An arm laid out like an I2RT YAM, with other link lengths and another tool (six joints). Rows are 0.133 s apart.
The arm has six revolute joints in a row. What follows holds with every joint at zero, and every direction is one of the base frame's.
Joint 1 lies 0.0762 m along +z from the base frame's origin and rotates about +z.
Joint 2 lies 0.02 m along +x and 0.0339 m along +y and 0.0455 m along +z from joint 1 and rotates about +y.
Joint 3 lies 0.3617 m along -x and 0.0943 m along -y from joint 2 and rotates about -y.
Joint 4 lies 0.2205 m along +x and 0.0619 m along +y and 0.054 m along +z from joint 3 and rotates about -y.
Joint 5 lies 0.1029 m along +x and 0.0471 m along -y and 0.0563 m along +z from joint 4 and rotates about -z.
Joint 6 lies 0.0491 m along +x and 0.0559 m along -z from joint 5 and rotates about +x.
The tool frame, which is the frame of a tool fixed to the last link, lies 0.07 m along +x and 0.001 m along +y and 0.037 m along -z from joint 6; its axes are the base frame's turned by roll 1.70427, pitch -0.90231 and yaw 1.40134 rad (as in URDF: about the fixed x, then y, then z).
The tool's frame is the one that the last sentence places.
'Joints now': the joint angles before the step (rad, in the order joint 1, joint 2, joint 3, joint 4, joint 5, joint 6). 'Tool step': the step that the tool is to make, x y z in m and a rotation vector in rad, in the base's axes. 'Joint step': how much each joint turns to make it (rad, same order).
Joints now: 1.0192 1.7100 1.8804 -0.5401 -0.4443 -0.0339
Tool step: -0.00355 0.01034 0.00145 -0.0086 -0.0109 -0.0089
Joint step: 0.0269 0.0200 0.0370 -0.0187 0.0384 0.0001
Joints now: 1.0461 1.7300 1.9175 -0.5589 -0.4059 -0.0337
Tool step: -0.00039 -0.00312 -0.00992 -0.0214 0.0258 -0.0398
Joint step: 0.0038 -0.0127 -0.0436 0.0105 0.0361 0.0292
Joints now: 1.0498 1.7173 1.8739 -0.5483 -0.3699 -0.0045
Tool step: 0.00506 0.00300 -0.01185 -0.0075 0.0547 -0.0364
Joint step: -0.0080 0.0099 -0.0322 0.0278 0.0093 0.0548
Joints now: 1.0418 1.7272 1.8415 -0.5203 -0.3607 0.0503
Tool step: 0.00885 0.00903 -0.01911 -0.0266 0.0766 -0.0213
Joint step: -0.0136 0.0430 -0.0016 0.0022 -0.0146 0.0544
